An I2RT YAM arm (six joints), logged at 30 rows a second.
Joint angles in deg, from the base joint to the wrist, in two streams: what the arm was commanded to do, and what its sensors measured. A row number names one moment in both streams.
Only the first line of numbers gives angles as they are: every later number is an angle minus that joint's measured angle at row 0.
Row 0, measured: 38.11, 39.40, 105.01, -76.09, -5.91, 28.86
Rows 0 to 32, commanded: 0.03, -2.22, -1.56, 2.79, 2.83, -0.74; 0.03, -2.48, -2.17, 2.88, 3.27, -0.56; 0.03, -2.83, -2.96, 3.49, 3.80, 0.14; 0.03, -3.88, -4.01, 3.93, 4.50, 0.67; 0.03, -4.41, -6.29, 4.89, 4.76, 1.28; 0.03, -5.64, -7.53, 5.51, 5.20, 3.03; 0.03, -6.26, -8.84, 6.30, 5.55, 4.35; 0.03, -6.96, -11.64, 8.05, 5.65, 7.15; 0.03, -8.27, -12.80, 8.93, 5.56, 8.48; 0.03, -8.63, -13.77, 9.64, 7.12, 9.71; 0.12, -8.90, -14.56, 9.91, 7.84, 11.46; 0.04, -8.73, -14.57, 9.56, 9.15, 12.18; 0.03, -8.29, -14.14, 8.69, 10.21, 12.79; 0.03, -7.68, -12.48, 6.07, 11.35, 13.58; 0.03, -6.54, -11.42, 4.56, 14.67, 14.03; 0.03, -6.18, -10.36, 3.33, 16.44, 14.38; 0.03, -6.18, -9.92, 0.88, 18.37, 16.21; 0.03, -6.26, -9.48, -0.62, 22.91, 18.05; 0.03, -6.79, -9.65, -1.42, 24.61, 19.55; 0.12, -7.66, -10.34, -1.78, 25.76, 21.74; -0.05, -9.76, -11.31, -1.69, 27.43, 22.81; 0.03, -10.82, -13.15, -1.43, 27.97, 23.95; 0.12, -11.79, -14.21, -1.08, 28.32, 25.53; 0.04, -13.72, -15.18, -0.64, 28.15, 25.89; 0.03, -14.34, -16.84, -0.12, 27.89, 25.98; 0.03, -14.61, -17.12, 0.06, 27.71, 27.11; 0.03, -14.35, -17.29, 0.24, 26.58, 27.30; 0.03, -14.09, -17.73, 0.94, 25.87, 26.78; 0.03, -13.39, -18.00, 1.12, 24.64, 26.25; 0.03, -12.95, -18.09, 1.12, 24.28, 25.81; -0.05, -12.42, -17.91, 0.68, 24.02, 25.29; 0.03, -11.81, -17.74, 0.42, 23.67, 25.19; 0.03, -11.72, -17.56, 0.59, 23.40, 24.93
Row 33, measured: -0.02, -14.56, -17.44, -0.33, 23.73, 24.39
